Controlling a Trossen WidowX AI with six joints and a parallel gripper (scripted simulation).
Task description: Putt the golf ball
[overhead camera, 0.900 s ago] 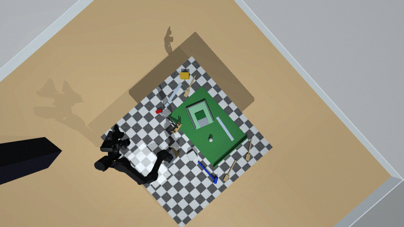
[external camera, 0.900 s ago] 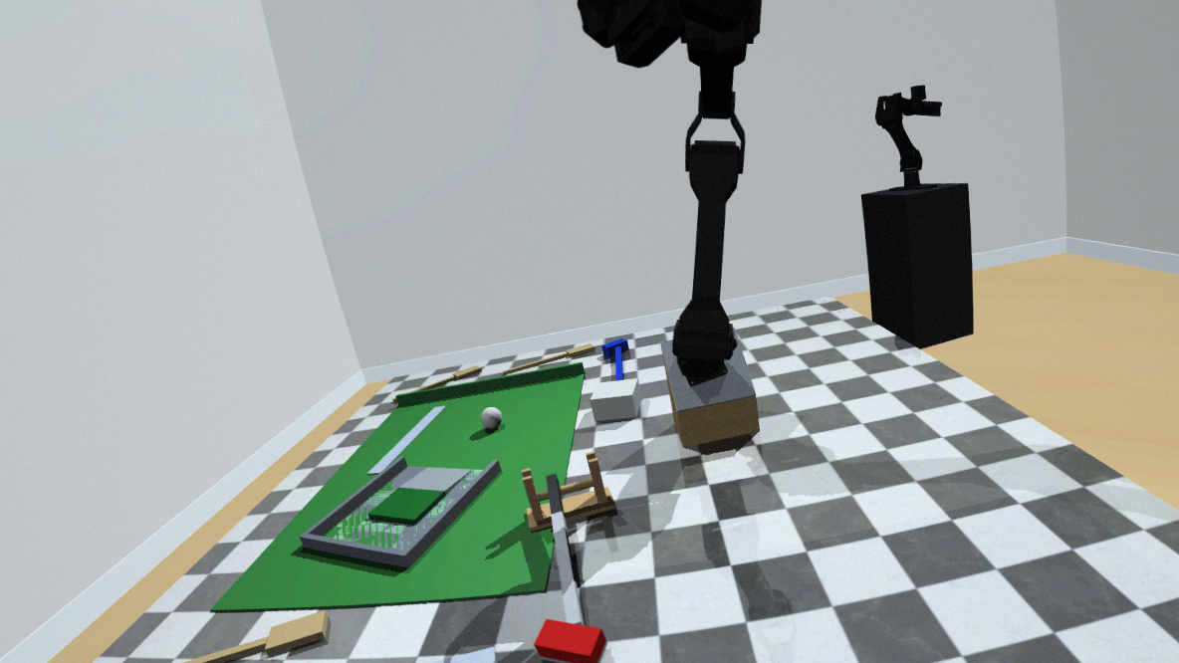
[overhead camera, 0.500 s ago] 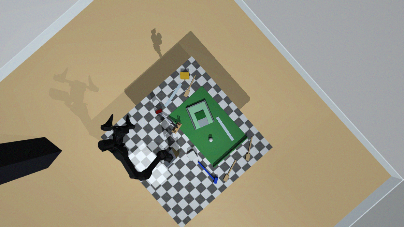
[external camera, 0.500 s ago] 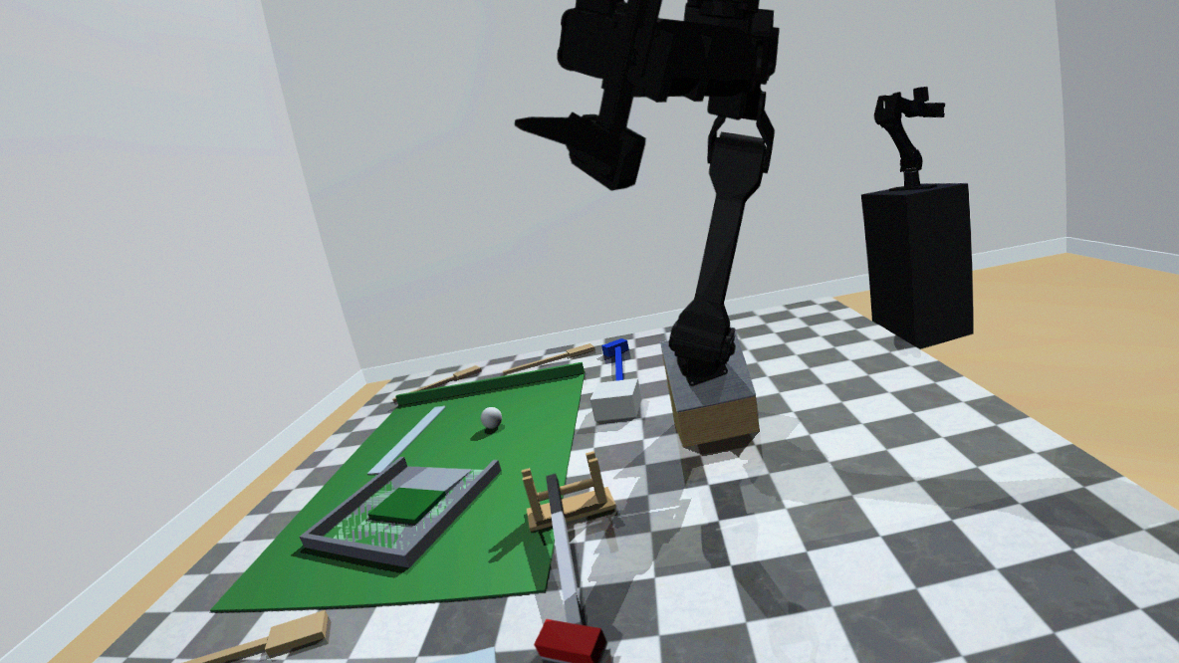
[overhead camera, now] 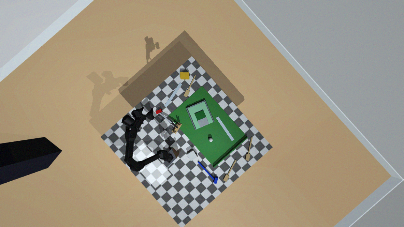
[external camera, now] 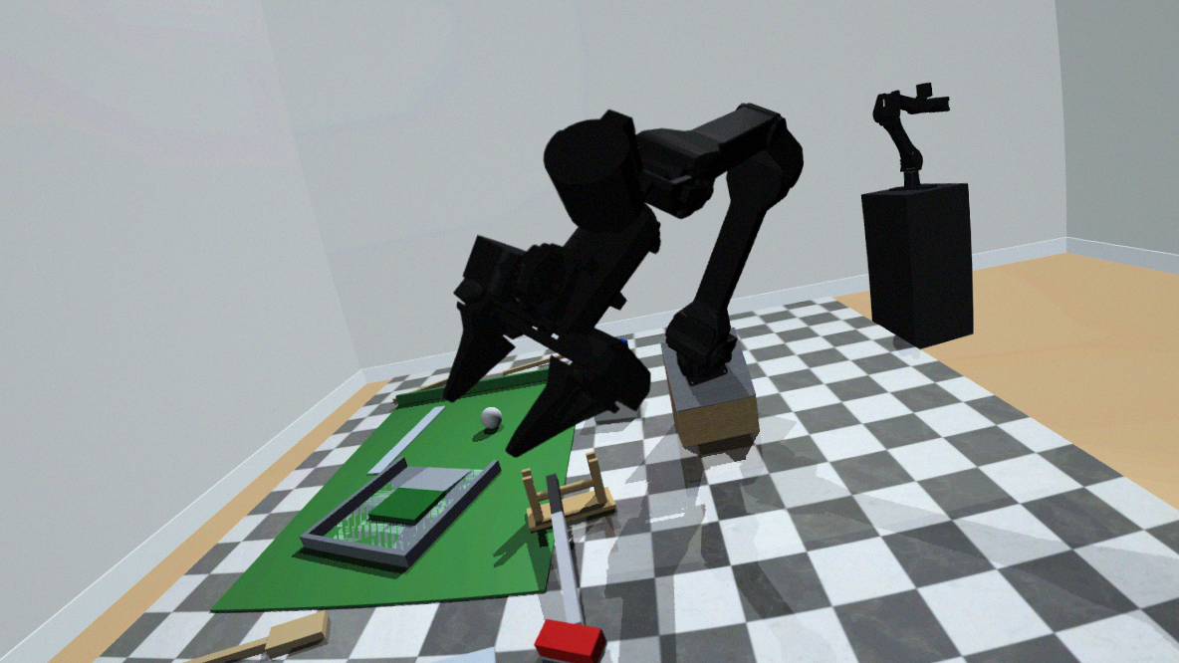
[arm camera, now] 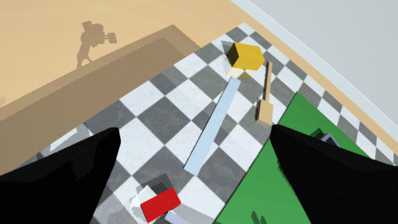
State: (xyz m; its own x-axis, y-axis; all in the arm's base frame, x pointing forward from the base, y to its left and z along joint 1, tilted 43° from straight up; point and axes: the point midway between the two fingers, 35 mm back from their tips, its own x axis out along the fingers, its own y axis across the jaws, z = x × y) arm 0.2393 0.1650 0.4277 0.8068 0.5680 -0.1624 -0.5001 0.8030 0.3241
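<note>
My gripper tip is 59 cm to the left of the white block, 25 cm above it and 15 cm past it. The rest, counted from my gripper tip: white golf ball (64 cm to the right, 25 cm below, 10 cm ahead); then yellow block (45 cm ahead, 25 cm below); then green mat (53 cm to the right, 27 cm below, 18 cm ahead).
</note>
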